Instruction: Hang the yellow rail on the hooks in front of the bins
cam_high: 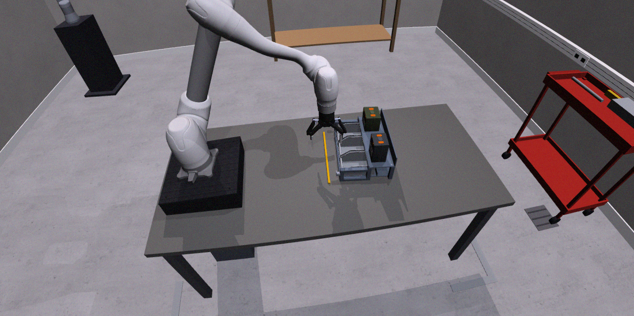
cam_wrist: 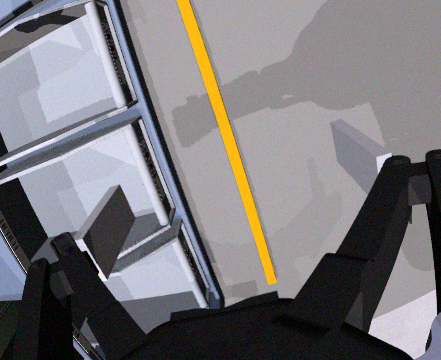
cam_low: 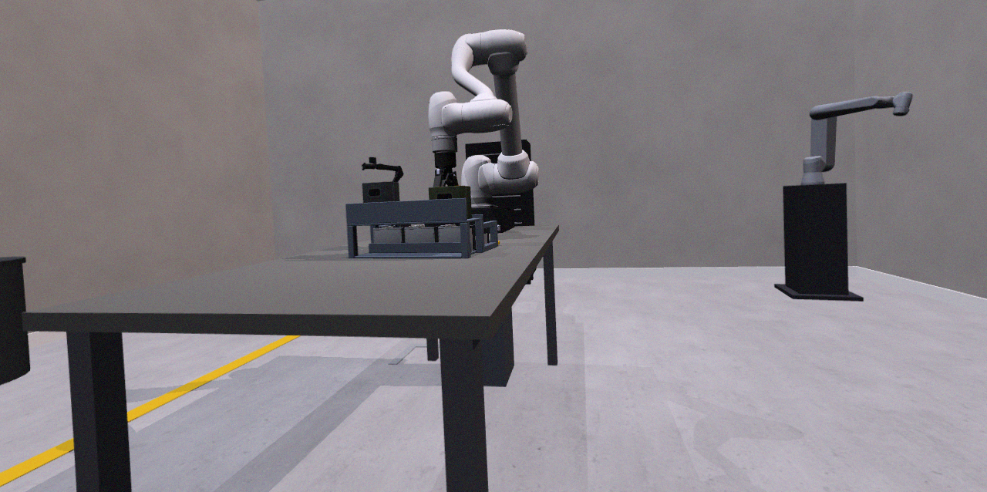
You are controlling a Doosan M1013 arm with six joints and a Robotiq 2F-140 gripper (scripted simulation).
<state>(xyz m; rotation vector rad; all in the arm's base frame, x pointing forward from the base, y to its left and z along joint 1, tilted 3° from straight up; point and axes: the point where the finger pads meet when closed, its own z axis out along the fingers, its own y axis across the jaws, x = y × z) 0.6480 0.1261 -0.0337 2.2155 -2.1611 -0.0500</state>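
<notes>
Right now my hand is 11 cm above the yellow rail. Round my hand: rack front bar: 10 cm below, 6 cm ahead, 1 cm to the left.
</notes>
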